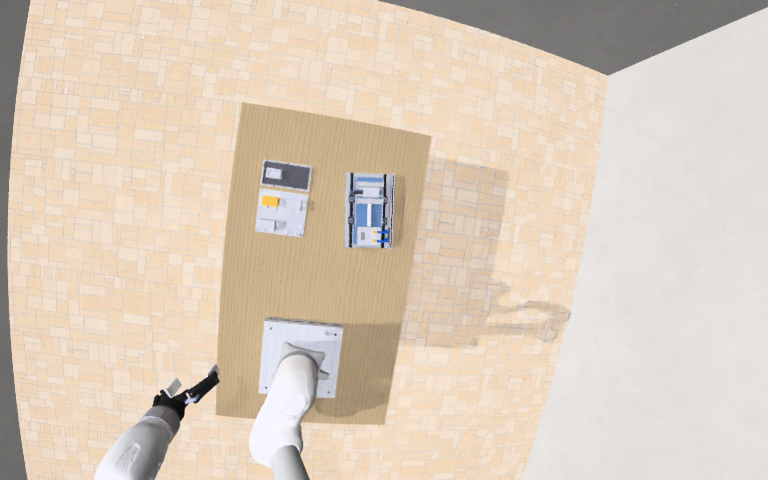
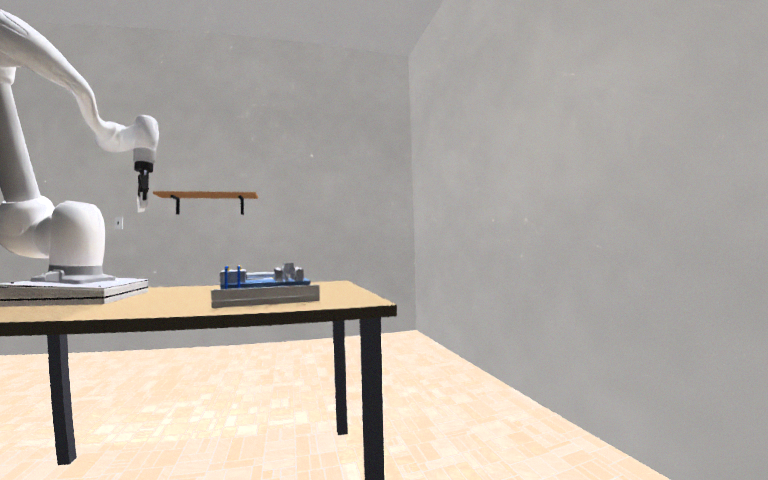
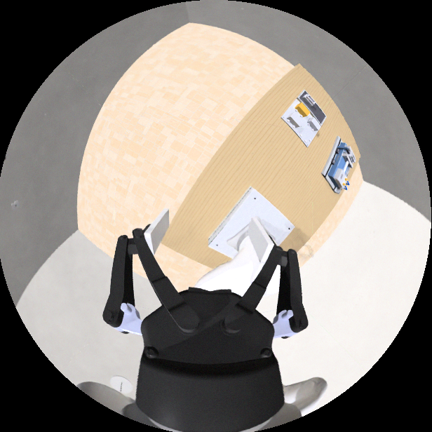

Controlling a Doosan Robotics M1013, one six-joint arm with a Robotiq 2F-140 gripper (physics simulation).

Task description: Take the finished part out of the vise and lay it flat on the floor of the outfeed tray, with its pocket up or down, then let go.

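Seen in the pictures: gripper, fingertip midpoint: (image 1: 197, 374) (image 2: 142, 210); arm's base, link origin: (image 1: 298, 366) (image 2: 75, 280).
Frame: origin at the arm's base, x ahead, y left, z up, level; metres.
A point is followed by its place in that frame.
The vise (image 1: 361, 215) {x 0.672, y -0.047, z -0.001 m} (image 2: 263, 283) {x 0.705, y -0.124, z -0.004 m} (image 3: 339, 167) is a blue unit on a grey base on the table. A small light grey block (image 1: 372, 192) {x 0.767, y -0.053, z 0.040 m} (image 2: 289, 268) {x 0.774, y -0.079, z 0.037 m} sits at its far jaws and looks like the finished part; its pocket is too small to make out. A shallow tray (image 1: 297, 177) {x 0.731, y 0.237, z -0.055 m} (image 3: 316, 111) with a dark floor and light rim, which looks like the outfeed tray, lies across the table from the vise. A light block (image 1: 273, 173) {x 0.714, y 0.326, z -0.034 m} lies in it. My gripper (image 1: 193, 378) {x 0.037, y 0.314, z 0.283 m} (image 2: 142, 203) {x 0.037, y 0.314, z 0.283 m} (image 3: 209, 221) is open and empty, high up and far from both, beside the arm's base.
A white plate (image 1: 287, 221) {x 0.553, y 0.219, z -0.053 m} (image 3: 302, 134) with an orange block (image 1: 270, 200) {x 0.613, y 0.301, z -0.017 m} (image 3: 301, 109) and grey blocks adjoins the tray. Blue and yellow pieces (image 1: 381, 236) {x 0.619, y -0.149, z -0.001 m} stand at the vise's near end. The arm's base plate (image 1: 271, 345) {x 0.058, y 0.131, z -0.004 m} (image 2: 127, 289) {x 0.182, y 0.017, z -0.032 m} (image 3: 272, 215) is on the table. A shelf (image 2: 206, 194) hangs on the wall.
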